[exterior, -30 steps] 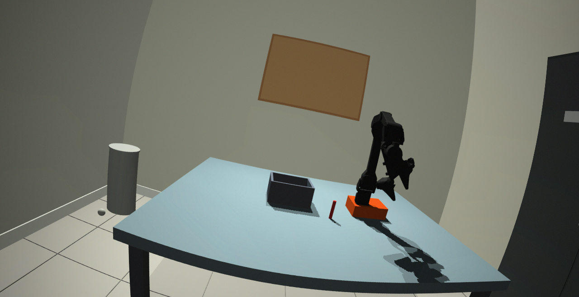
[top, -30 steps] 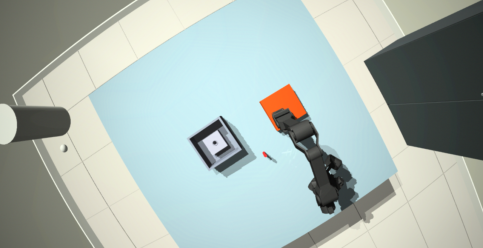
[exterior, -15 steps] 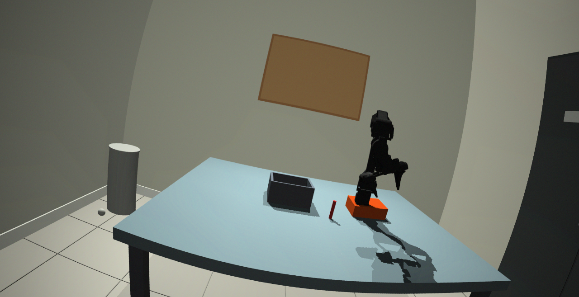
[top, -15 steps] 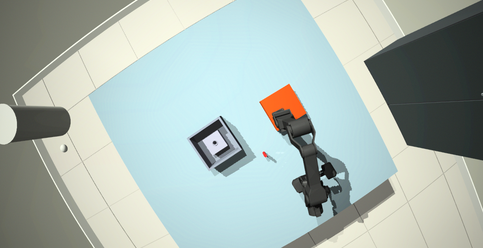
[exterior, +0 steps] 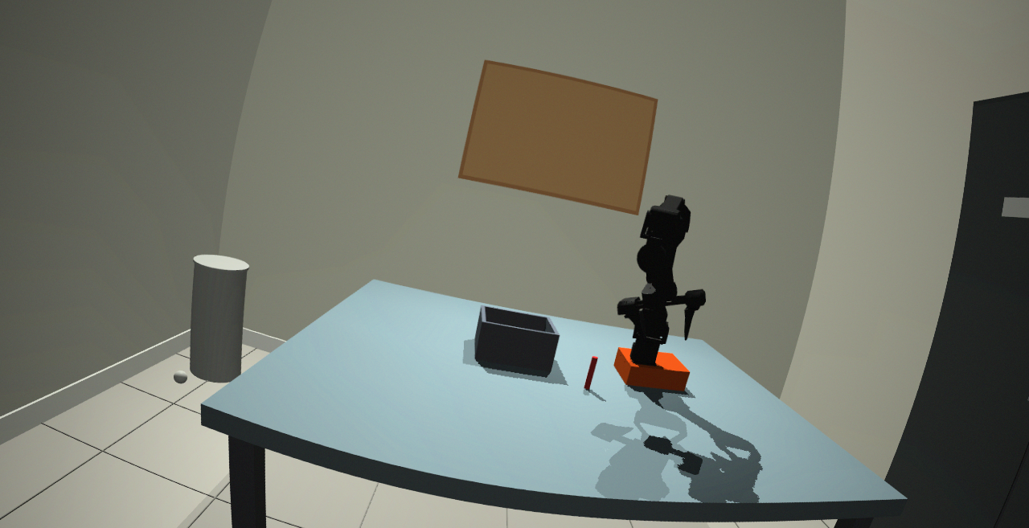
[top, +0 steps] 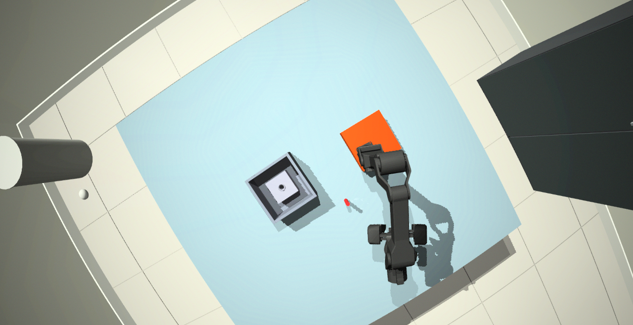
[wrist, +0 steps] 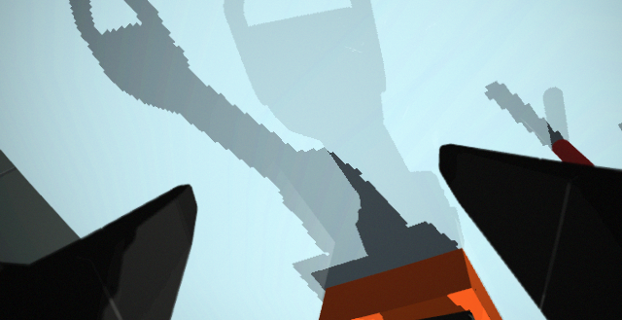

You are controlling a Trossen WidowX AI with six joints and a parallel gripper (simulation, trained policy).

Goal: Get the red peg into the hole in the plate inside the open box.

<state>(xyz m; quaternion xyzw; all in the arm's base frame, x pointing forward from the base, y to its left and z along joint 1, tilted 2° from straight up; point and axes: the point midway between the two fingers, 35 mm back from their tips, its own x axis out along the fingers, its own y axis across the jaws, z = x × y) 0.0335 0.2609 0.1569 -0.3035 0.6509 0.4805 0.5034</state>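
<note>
Right now the red peg is 12 cm ahead of my gripper tip, 13 cm to the right of it and 13 cm below it. Also, from my gripper tip: plate (32 cm ahead, 29 cm to the right, 13 cm below); dark box (32 cm ahead, 29 cm to the right, 15 cm below).
</note>
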